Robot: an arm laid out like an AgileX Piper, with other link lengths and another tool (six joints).
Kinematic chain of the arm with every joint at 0, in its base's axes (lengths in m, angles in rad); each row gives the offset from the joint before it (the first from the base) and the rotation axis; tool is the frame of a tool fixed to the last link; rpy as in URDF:
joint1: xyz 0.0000 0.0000 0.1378 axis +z
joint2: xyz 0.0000 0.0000 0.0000 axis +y
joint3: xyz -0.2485 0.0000 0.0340 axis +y
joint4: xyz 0.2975 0.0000 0.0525 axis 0.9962 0 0.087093
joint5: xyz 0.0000 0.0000 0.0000 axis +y
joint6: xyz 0.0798 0.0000 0.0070 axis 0.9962 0 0.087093
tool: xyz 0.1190 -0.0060 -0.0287 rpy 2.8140 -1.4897 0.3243
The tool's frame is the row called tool.
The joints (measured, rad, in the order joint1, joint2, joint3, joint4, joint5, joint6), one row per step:
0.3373 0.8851 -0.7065 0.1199 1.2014 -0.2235
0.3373 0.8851 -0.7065 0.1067 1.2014 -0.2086
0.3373 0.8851 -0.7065 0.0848 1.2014 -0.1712
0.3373 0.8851 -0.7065 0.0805 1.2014 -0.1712
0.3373 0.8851 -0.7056 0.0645 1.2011 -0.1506
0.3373 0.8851 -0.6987 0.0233 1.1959 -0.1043
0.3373 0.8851 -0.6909 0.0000 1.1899 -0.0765
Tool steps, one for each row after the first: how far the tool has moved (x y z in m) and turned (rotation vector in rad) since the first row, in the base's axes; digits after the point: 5 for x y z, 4 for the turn. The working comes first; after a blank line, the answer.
Tool pose at each row, in the base's axes (x y z in m, rotation vector in rad; the steps are taken from these numbers as rounded here):
0.17594 0.07133 0.15148 -2.9327 -0.8486 -0.1754
0.17642 0.06933 0.15137 -2.9475 -0.8328 -0.1751
0.17693 0.06643 0.15125 -2.9742 -0.7873 -0.1738
0.17721 0.06563 0.15123 -2.9780 -0.7893 -0.1745
0.17766 0.06327 0.15091 -2.9960 -0.7657 -0.1741
0.17898 0.05700 0.14882 -3.0405 -0.7138 -0.1754
0.17955 0.05347 0.14655 3.0584 0.6802 0.1755

0.00048 -0.00200 -0.00011 -0.0091 -0.0015 -0.0131
0.00099 -0.00490 -0.00023 -0.0211 -0.0021 -0.0468
0.00127 -0.00570 -0.00025 -0.0251 -0.0036 -0.0465
0.00172 -0.00806 -0.00057 -0.0354 -0.0052 -0.0648
0.00304 -0.01433 -0.00266 -0.0633 -0.0114 -0.1057
0.00361 -0.01786 -0.00493 -0.0787 -0.0146 -0.1301

